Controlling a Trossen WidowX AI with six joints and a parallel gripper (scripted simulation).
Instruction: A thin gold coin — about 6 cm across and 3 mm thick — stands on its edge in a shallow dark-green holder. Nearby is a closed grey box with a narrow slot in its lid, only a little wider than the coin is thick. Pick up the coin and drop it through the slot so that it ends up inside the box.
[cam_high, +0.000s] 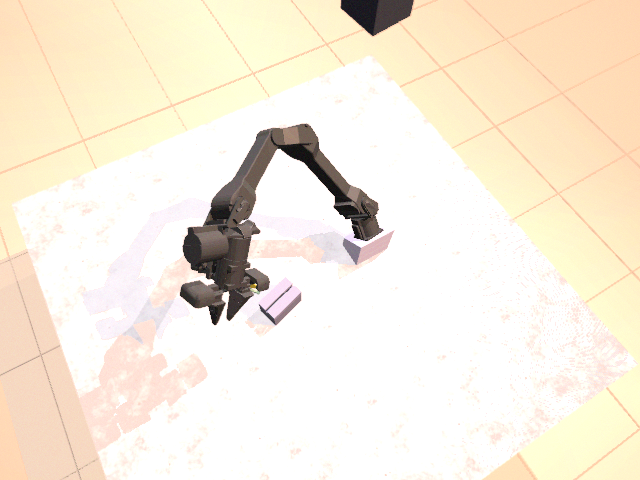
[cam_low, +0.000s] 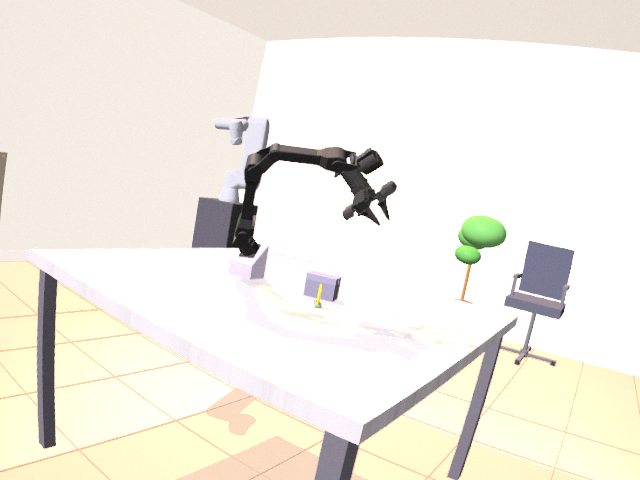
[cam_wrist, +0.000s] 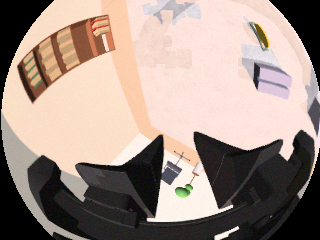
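The gold coin is 25 cm below my gripper tip, 13 cm to the right of it and 12 cm behind it.
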